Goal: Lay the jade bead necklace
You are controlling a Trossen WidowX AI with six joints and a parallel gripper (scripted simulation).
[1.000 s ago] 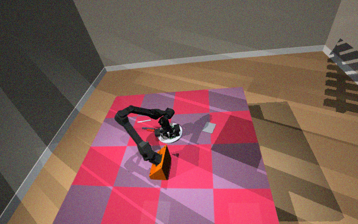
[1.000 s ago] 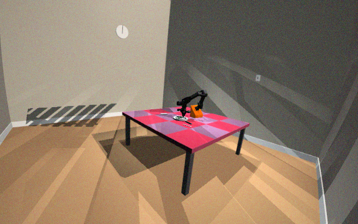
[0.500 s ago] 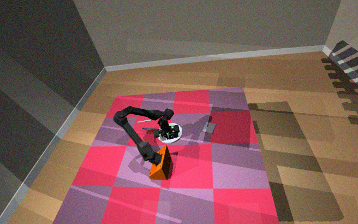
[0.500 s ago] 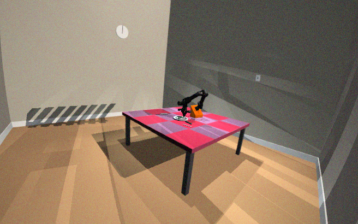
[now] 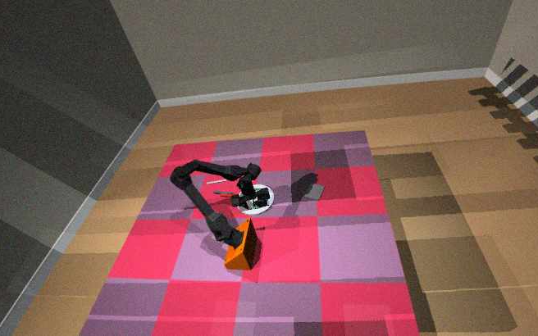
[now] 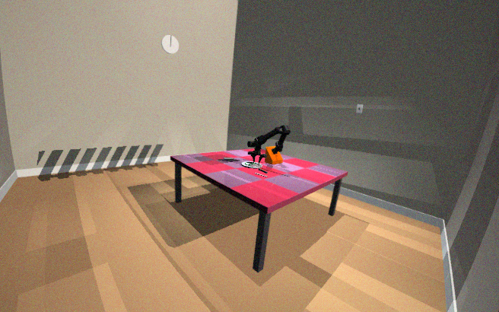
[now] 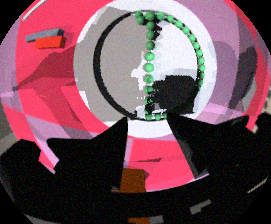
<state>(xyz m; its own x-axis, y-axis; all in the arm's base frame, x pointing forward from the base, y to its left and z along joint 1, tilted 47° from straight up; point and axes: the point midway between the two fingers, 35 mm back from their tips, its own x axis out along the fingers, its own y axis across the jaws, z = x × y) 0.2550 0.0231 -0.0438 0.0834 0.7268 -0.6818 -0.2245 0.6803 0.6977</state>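
The round white bead board lies 6 cm ahead of my gripper tip and 1 cm below it. Also, from my gripper tip: red-handled tool (18 cm to the left, 11 cm ahead, 1 cm below); then flat grey pad (31 cm to the right, 10 cm ahead, 2 cm below); then thin white rod (25 cm to the left, 22 cm ahead, 1 cm below).
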